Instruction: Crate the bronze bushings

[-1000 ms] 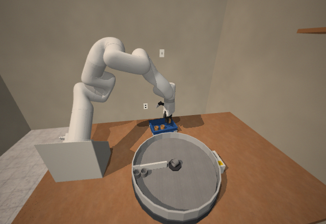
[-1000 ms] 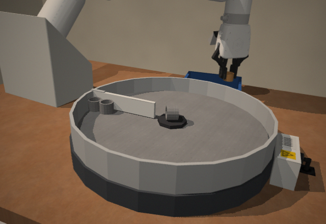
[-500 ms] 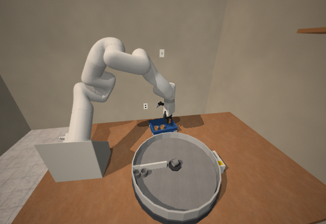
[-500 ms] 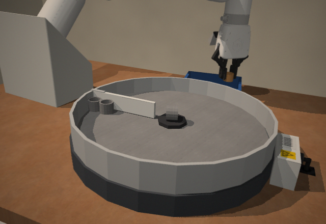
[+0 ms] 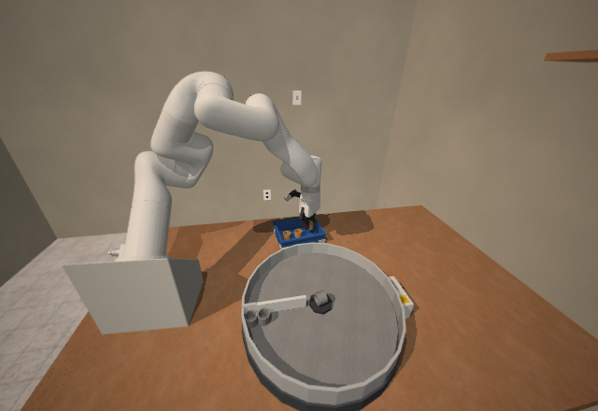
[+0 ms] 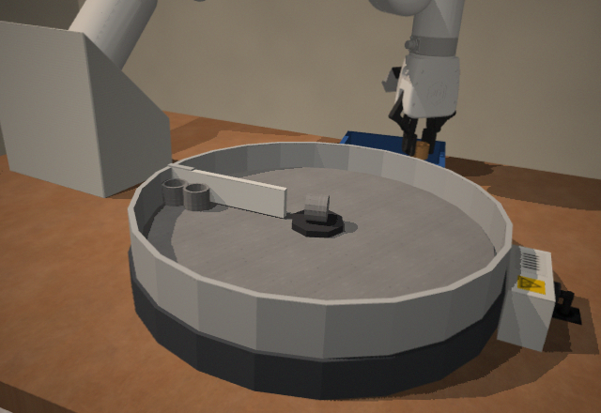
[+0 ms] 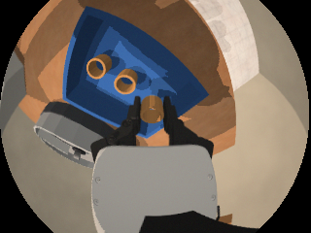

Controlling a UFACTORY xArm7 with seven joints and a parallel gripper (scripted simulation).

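My gripper is now 40 mm past the blue crate, 40 mm above it and 10 mm to the left of it. Also, from my hand: turning table: 380 mm to the right, 30 mm behind, 10 mm below.
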